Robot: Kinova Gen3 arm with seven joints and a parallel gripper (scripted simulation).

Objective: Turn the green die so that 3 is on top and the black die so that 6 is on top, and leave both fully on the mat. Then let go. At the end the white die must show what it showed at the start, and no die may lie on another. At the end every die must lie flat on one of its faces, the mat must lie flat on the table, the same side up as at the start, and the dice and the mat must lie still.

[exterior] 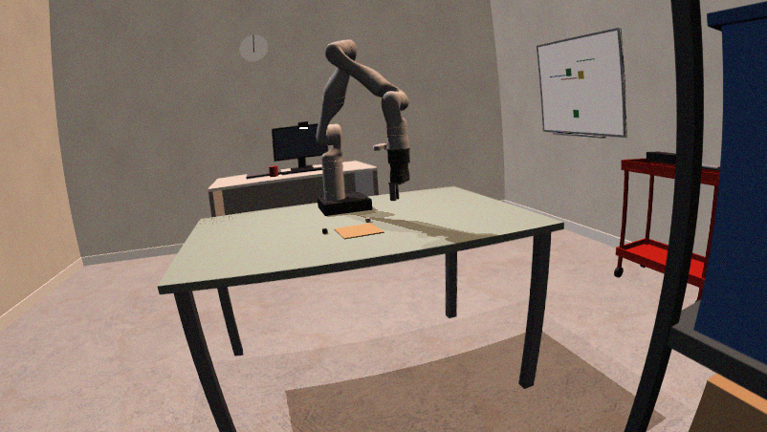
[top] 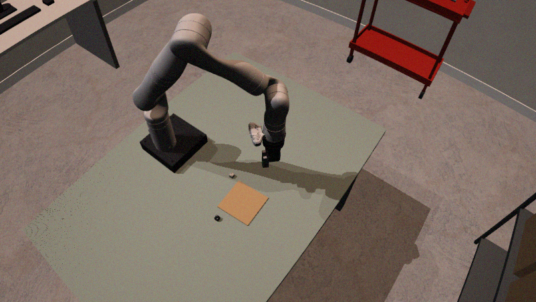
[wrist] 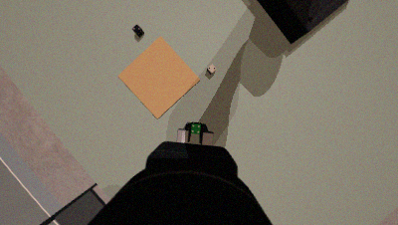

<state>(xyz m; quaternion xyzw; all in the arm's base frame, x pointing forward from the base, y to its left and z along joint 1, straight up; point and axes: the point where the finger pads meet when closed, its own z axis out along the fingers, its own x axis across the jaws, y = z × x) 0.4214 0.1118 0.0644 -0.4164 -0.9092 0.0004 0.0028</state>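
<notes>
Now: the white die 11 cm behind my hand, 7 cm to the right of it and 10 cm below it. The rest, counted from my hand: green die: 1 cm below; then black die: 5 cm behind, 25 cm to the right, 10 cm below; then orange mat: 1 cm behind, 14 cm to the right, 11 cm below.
</notes>
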